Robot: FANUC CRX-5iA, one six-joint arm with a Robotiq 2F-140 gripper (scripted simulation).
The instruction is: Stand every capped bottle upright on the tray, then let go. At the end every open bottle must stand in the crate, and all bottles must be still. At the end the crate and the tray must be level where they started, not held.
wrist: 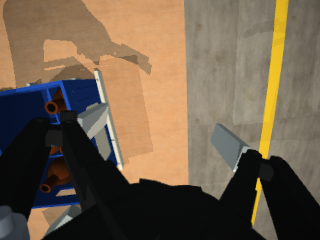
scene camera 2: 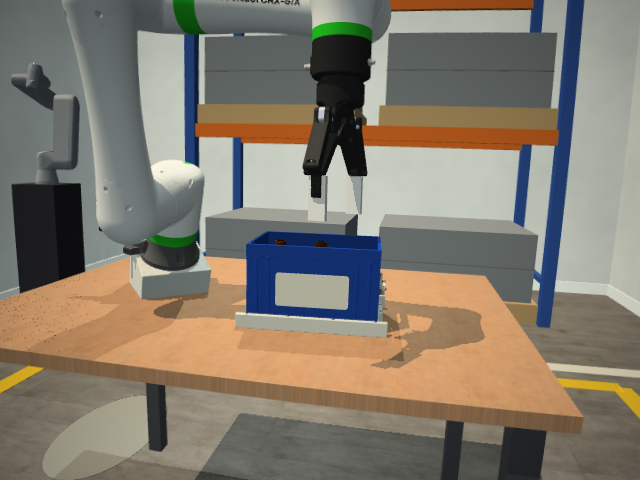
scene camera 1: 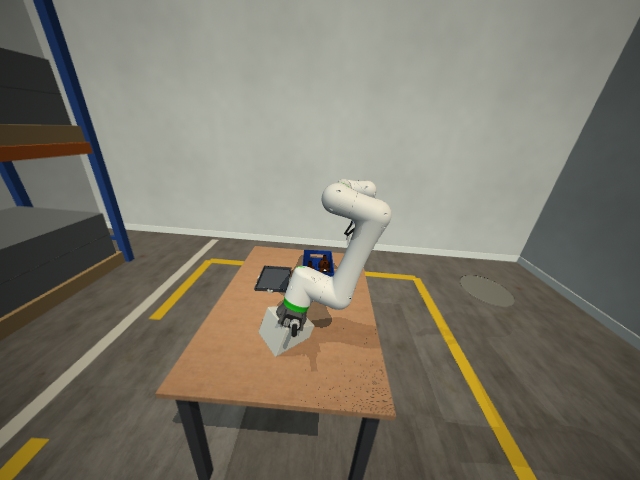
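The gripper (scene camera 2: 337, 217) appears in the wrist view (wrist: 161, 123) too, while the scene also has a dark grey tray (scene camera 1: 276, 278) and a pale strip (scene camera 2: 255, 321).
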